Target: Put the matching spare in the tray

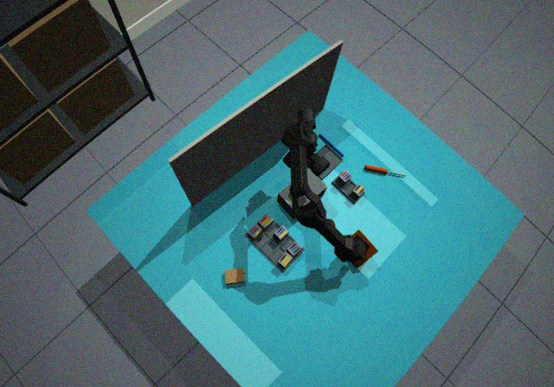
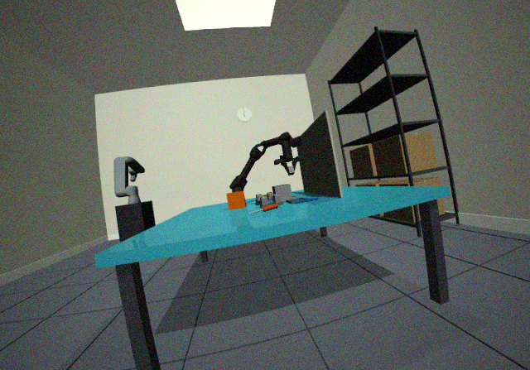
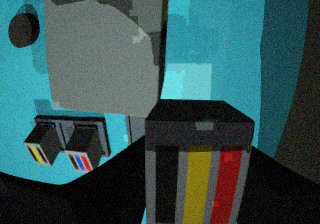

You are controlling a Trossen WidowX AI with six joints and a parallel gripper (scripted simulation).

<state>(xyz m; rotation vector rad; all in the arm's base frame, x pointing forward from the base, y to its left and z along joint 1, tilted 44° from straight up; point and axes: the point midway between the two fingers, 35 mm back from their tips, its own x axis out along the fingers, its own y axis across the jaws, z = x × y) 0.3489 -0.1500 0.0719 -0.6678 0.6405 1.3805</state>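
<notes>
Right now my gripper tip is 3 cm past the grey tray, 12 cm to the left of it and 16 cm above it. From my gripper tip the other things lie so: beige panel (18 cm ahead, 4 cm to the left, 6 cm above); grey spare (3 cm above); brown cardboard box (12 cm behind, 46 cm to the left, 15 cm below).
</notes>
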